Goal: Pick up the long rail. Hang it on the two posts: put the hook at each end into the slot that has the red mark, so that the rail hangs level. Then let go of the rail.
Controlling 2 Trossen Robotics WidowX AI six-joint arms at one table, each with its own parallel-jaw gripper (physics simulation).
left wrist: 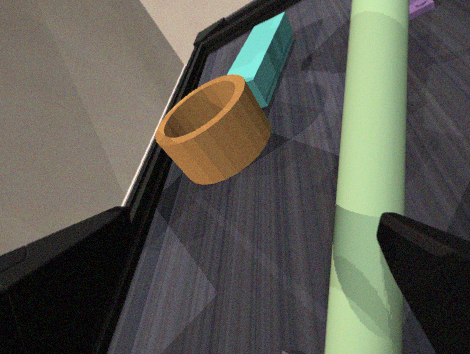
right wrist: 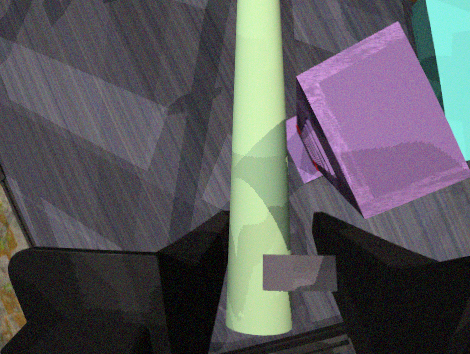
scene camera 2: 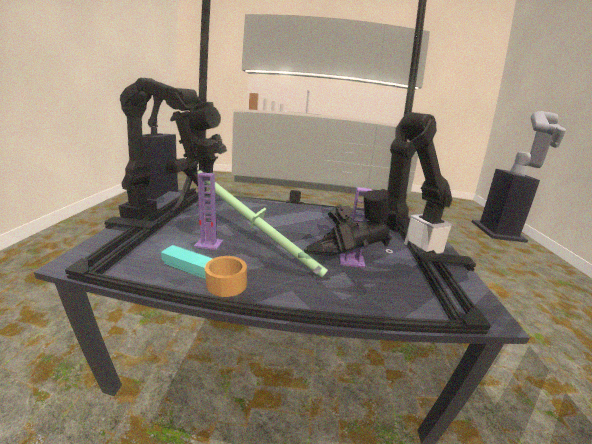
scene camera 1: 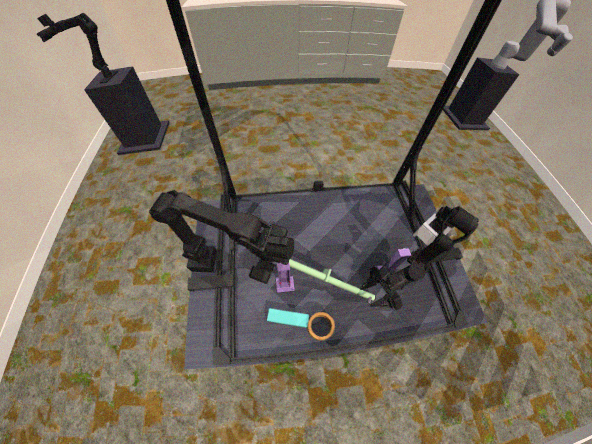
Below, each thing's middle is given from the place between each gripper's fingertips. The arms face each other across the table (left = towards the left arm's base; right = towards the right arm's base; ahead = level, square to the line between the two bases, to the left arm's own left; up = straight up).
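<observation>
The teal block (scene camera 2: 190,262) is 29 cm to the right of my left gripper, 3 cm ahead of it and 6 cm below it. Counted from that same left hand, the orange ring (scene camera 2: 217,283) sits 17 cm to the right, 8 cm ahead and 5 cm below. As for the pale green rail (scene camera 2: 256,220), my left gripper is 3 cm below it, 14 cm to the left of it and 8 cm past it.
From my right hand, I find the teal block 150 mm below, 180 mm ahead and 20 mm to the left. The orange ring is 230 mm ahead of my right hand, 140 mm to the left of it and 140 mm below it, and the pale green rail is 170 mm to the left of that hand, 70 mm ahead of it and 60 mm below it.
</observation>
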